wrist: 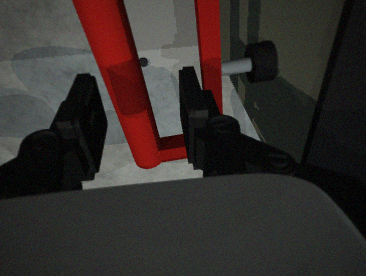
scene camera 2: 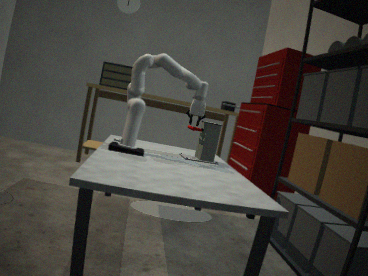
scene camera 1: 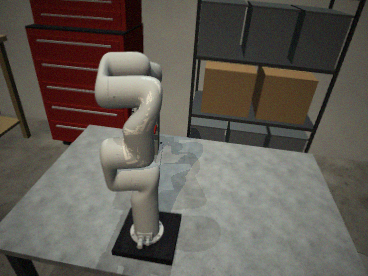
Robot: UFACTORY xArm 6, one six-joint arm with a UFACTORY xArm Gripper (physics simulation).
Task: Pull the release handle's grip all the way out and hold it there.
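Note:
The release handle's red grip (scene camera 1: pixel 155 129) (scene camera 2: pixel 194 128) (wrist: pixel 112 50) is a rectangular frame with a thick round outer bar. A pale stem (wrist: pixel 237 66) joins it to a black collar (wrist: pixel 262 61) at the grey housing (scene camera 2: pixel 211 142). My gripper (scene camera 2: pixel 194 123) (wrist: pixel 141 96) is partly open, fingers pointing down at the grip. In the wrist view the outer bar runs between the fingers with gaps on both sides; the right finger overlaps the frame's opening near the inner bar. Whether the fingertips reach down to the bar's height is unclear. The arm hides the gripper in scene camera 1.
The housing stands on a thin base plate at the far end of the grey table (scene camera 1: pixel 260 200) (scene camera 2: pixel 165 175). The arm's black base (scene camera 1: pixel 170 240) (scene camera 2: pixel 117 148) is at the near end. Red drawer cabinets (scene camera 1: pixel 80 85) (scene camera 2: pixel 250 150), a workbench and a shelf rack stand beyond the table.

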